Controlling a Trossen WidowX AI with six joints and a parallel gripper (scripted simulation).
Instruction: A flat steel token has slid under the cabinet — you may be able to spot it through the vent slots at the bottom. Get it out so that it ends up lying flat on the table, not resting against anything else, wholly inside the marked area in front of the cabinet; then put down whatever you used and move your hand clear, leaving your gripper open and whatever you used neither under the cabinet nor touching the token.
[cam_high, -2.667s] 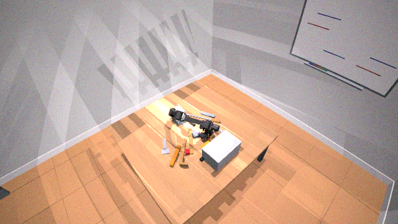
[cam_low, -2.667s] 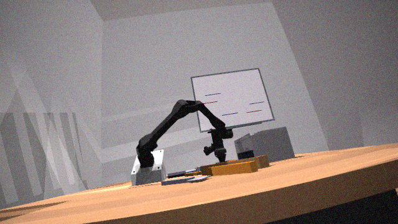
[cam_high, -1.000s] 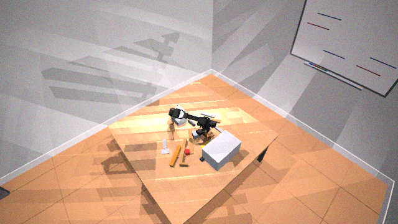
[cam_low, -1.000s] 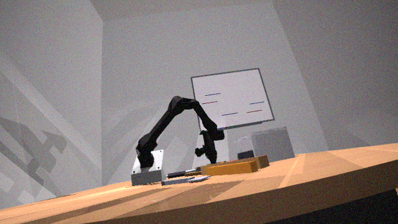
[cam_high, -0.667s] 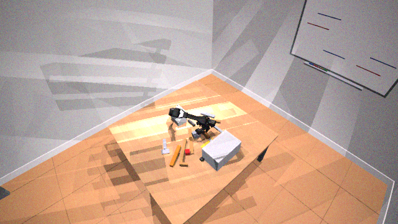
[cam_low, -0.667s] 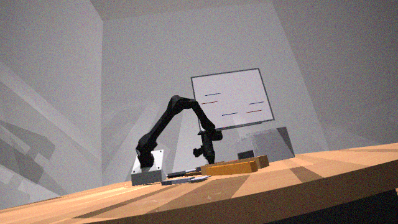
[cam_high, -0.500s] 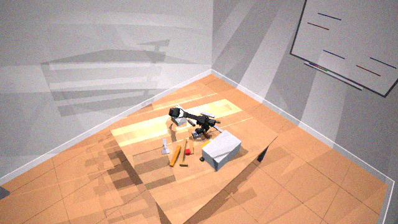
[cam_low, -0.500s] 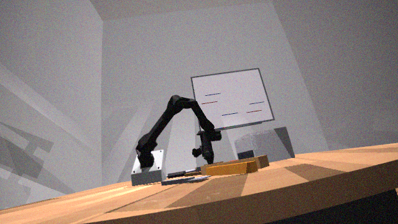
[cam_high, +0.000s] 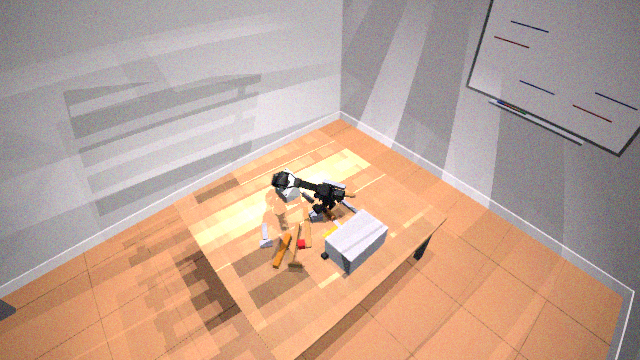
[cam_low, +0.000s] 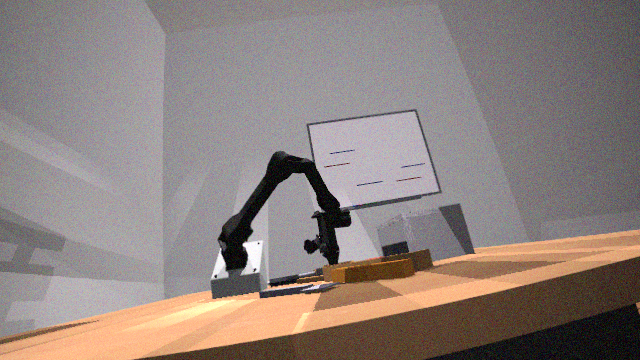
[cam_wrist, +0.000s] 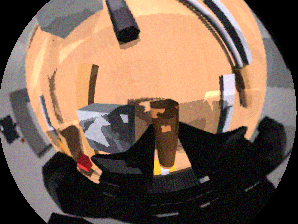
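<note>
Now: the grey block 80 mm to the right of my gripper tip, 20 mm behind it and 10 mm above it. Also, from my gripper tip: thin wooden stick (160 mm to the right, 10 mm ahead); then red block (270 mm to the right, 100 mm ahead, 10 mm above); then grey bar (190 mm to the left, 160 mm behind).
</note>
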